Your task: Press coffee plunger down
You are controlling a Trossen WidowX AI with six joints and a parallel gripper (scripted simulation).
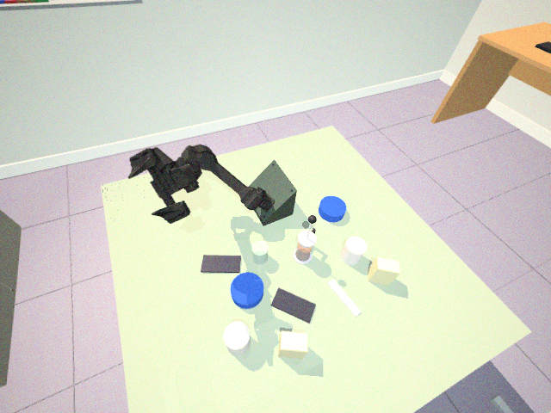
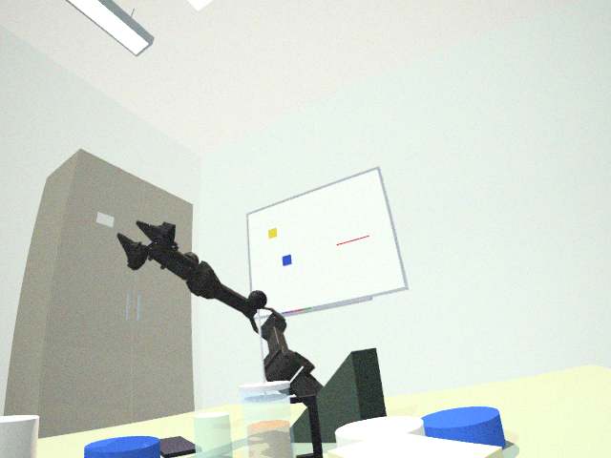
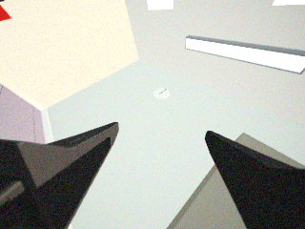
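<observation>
Right now the coffee press is 46 cm to the left of my gripper tip, 40 cm below it and 12 cm ahead of it. From my gripper tip the other things lie so: pale green cup (49 cm below, 29 cm to the left, 4 cm ahead).
</observation>
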